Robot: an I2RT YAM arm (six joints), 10 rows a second.
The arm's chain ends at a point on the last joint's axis. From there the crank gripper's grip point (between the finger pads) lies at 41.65 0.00 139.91 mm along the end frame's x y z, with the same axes.
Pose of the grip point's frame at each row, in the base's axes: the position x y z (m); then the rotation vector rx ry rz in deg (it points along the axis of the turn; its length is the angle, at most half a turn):
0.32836, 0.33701, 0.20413, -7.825, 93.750, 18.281
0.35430, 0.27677, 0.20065, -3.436, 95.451, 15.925
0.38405, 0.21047, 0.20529, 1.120, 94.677, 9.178
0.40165, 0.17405, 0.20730, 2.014, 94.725, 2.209
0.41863, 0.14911, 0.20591, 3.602, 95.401, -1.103
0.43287, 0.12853, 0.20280, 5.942, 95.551, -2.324
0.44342, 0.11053, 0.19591, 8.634, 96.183, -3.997
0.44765, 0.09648, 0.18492, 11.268, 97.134, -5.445
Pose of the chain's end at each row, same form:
0.19853, 0.29264, 0.25399, -7.825, 93.750, 18.281
0.22317, 0.24129, 0.25409, -3.436, 95.451, 15.925
0.24890, 0.19294, 0.25761, 1.120, 94.677, 9.178
0.26566, 0.17156, 0.26032, 2.014, 94.725, 2.209
0.28344, 0.15489, 0.26069, 3.602, 95.401, -1.103
0.29821, 0.13906, 0.25818, 5.942, 95.551, -2.324
0.31016, 0.12695, 0.25319, 8.634, 96.183, -3.997
0.31636, 0.11809, 0.24496, 11.268, 97.134, -5.445

